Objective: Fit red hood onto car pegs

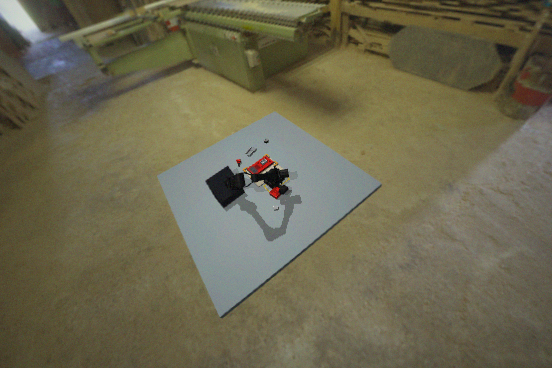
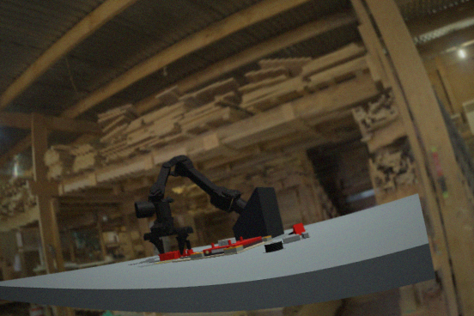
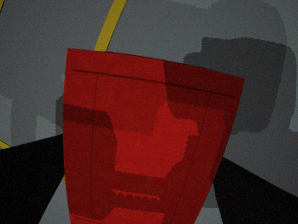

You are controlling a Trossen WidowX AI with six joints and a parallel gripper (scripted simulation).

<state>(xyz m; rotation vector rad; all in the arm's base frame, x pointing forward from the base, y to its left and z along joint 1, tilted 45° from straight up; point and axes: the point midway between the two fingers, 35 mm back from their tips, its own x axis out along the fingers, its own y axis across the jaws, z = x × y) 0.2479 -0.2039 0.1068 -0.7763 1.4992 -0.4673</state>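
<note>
Right now the white piece is 90 mm behind my gripper tip and 100 mm to the right of it. From my gripper tip the other things lie so: black wheel (270 mm ahead, 520 mm to the left); then red hood (10 mm above).
</note>
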